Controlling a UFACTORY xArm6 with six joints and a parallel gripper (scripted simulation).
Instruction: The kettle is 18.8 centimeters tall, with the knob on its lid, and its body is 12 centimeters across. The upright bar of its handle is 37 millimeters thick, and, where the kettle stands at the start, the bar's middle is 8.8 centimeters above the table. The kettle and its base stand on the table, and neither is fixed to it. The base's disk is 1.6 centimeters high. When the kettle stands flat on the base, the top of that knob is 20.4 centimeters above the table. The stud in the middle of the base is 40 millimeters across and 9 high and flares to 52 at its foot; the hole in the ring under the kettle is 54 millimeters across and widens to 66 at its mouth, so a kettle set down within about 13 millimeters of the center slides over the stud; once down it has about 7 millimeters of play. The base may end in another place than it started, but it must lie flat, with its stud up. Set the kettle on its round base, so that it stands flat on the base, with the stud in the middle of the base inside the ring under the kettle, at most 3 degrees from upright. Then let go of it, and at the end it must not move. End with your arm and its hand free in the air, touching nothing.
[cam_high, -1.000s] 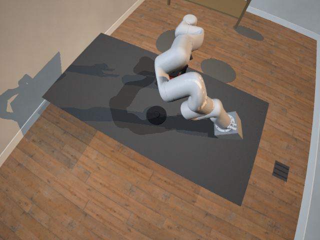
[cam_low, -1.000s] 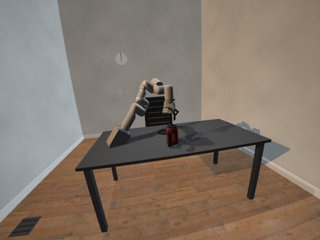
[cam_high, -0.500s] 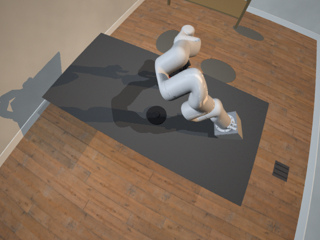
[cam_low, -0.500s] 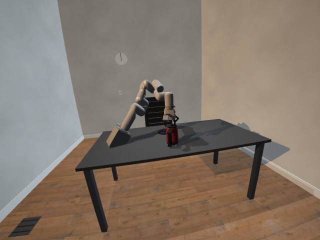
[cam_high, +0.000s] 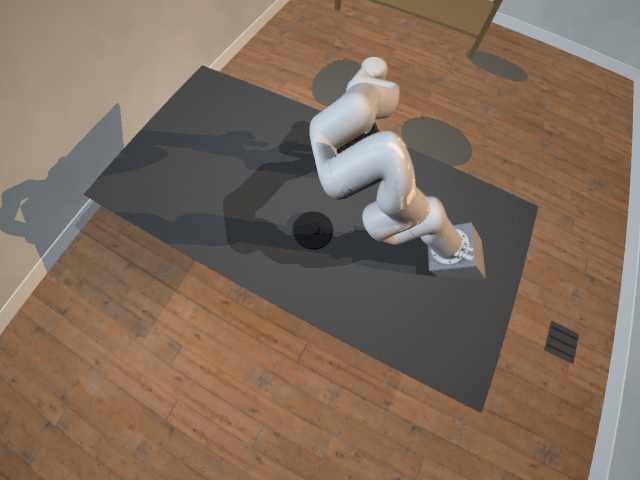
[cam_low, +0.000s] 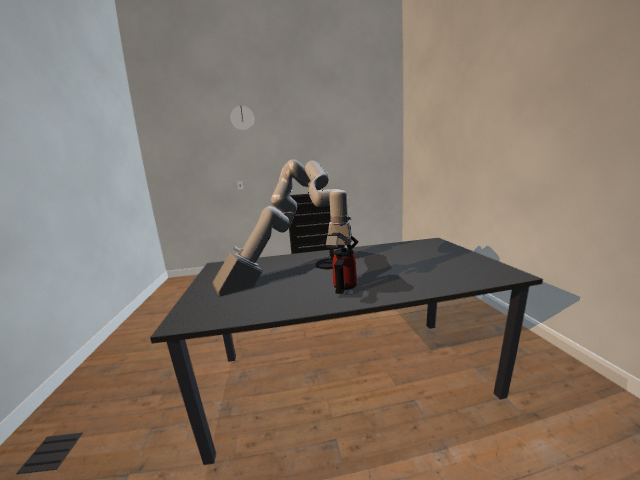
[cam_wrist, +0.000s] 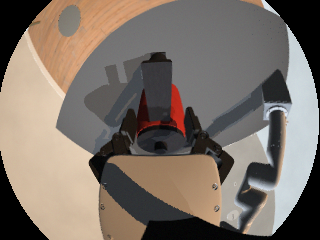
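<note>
The red kettle lies 10 mm ahead of my hand, 30 mm to the left of it and 80 mm below it. Also, from my hand: round black base: 90 mm behind, 350 mm to the left, 160 mm below.
</note>
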